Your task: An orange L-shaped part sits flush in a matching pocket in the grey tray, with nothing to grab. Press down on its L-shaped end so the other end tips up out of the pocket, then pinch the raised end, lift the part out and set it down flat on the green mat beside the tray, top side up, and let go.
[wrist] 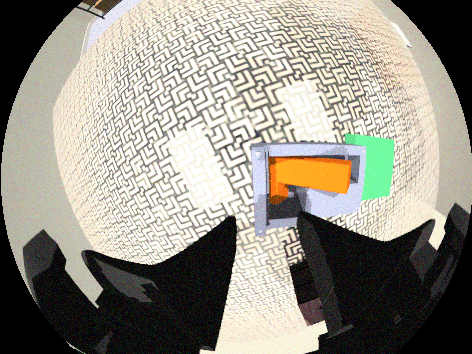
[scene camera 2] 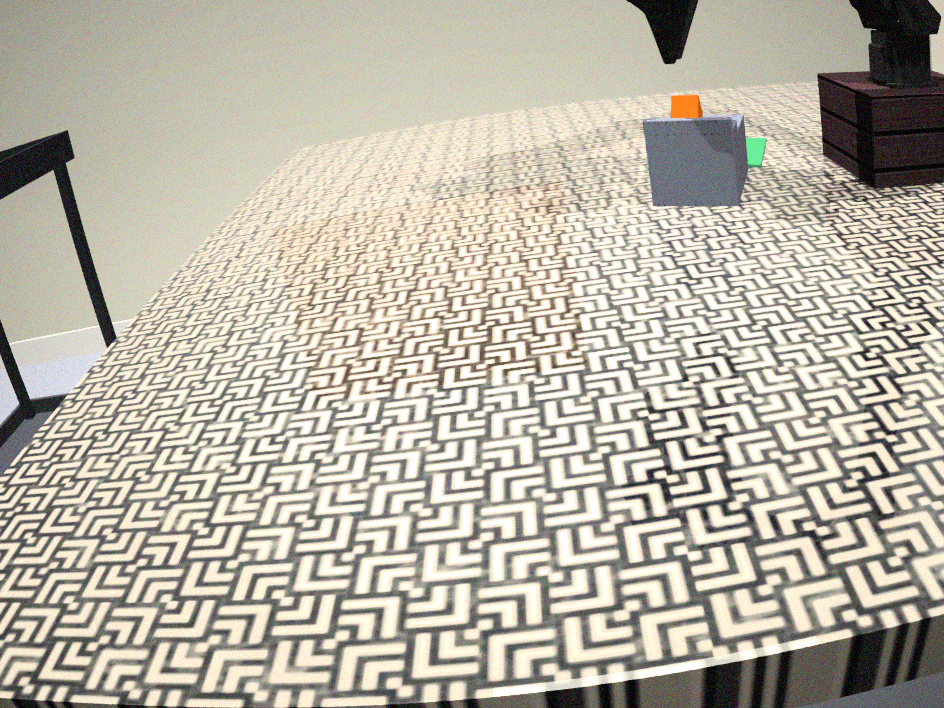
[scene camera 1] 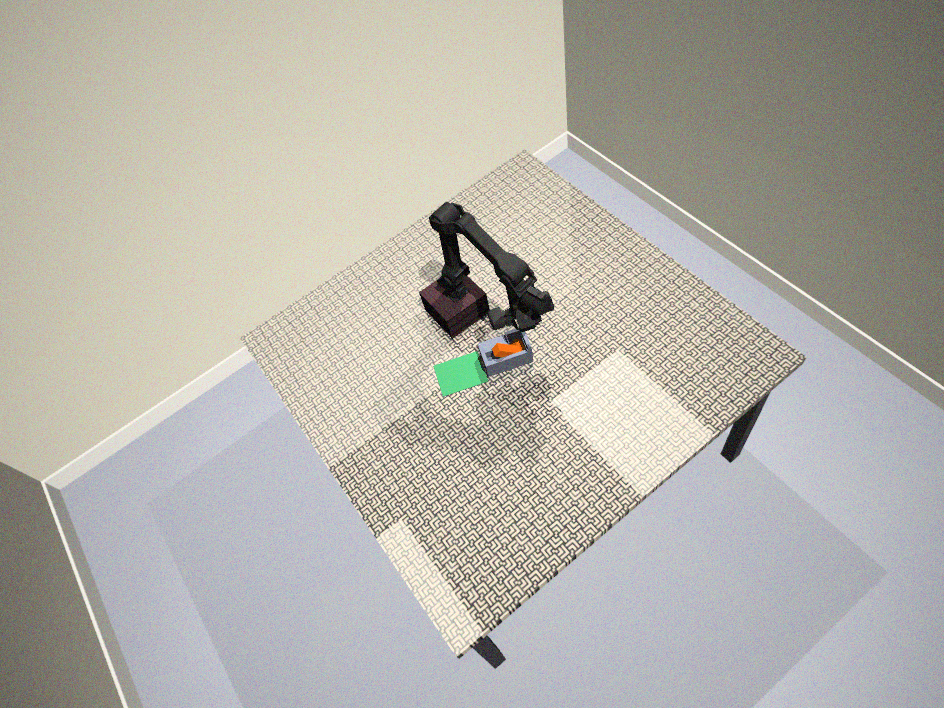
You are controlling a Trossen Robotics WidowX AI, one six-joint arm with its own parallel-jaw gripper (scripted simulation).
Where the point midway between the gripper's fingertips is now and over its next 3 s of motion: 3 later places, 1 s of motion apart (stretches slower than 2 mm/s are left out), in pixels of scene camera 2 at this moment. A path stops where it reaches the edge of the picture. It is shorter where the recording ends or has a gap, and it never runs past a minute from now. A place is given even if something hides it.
My gripper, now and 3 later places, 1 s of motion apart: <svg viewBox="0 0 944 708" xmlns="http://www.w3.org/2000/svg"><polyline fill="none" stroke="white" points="673,61 671,53 680,99 684,122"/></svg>
